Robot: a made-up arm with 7 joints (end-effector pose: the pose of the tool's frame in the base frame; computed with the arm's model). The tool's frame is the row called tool.
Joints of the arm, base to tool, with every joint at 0 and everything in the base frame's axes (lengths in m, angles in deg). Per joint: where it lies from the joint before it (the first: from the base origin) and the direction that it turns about. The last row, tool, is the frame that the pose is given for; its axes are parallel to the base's.
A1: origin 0 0 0.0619 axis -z
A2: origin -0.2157 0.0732 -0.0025 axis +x
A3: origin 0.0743 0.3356 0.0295 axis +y
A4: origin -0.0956 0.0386 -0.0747 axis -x
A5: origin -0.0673 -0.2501 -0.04 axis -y
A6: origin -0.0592 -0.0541 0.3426 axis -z
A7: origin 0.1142 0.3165 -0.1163 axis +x
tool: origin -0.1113 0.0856 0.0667
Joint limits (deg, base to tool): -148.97..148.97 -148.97..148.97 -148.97..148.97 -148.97..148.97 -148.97..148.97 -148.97..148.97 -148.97..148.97
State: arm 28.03 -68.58 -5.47 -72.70 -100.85 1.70 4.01
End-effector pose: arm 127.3 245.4 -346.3 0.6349 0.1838 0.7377 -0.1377
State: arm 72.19 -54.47 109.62 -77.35 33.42 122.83 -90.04
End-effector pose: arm 78.5 688.3 154.7 0.6973 -0.4684 -0.4462 0.3086
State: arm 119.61 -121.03 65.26 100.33 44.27 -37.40 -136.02
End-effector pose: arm 404.3 124.1 -380.6 0.4363 0.0908 0.1354 0.8849
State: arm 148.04 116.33 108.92 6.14 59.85 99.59 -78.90
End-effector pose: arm -145.8 -95.8 67.4 0.5270 0.5667 0.2683 -0.5737
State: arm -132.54 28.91 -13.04 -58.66 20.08 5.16 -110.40
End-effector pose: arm -36.3 -526.4 201.8 0.6010 -0.0527 -0.1576 0.7817
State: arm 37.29 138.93 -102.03 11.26 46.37 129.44 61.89
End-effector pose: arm -125.3 500.1 267.2 0.9483 0.1419 0.1807 0.2188
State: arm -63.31 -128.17 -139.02 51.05 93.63 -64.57 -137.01
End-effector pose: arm 3.1 189.9 85.6 0.1332 -0.8312 0.0077 0.5398
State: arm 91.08 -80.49 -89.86 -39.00 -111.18 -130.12 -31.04
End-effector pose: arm 260.0 -119.7 313.7 0.7092 0.3739 0.3703 0.4692
